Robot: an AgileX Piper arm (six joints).
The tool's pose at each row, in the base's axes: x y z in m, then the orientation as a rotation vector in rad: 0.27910 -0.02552 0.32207 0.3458 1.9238 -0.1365; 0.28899 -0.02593 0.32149 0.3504 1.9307 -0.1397; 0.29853 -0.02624 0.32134 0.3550 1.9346 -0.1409; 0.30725 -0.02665 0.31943 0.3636 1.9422 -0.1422; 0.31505 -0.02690 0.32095 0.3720 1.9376 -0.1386; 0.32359 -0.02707 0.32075 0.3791 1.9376 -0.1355; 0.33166 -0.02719 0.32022 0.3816 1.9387 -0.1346
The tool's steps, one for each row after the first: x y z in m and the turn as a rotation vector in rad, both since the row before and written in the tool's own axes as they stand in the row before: -0.00286 0.00257 0.00914 0.0048 0.0071 0.0005; -0.00318 0.00263 0.00861 0.0032 0.0044 0.0019; -0.00133 0.00220 0.00856 0.0054 0.0086 0.0040; -0.00418 0.00235 0.00634 0.0013 -0.0029 0.0082; -0.00281 0.00257 0.00765 0.0013 0.0014 0.0063; -0.00233 0.00246 0.00734 0.0006 0.0015 0.0019
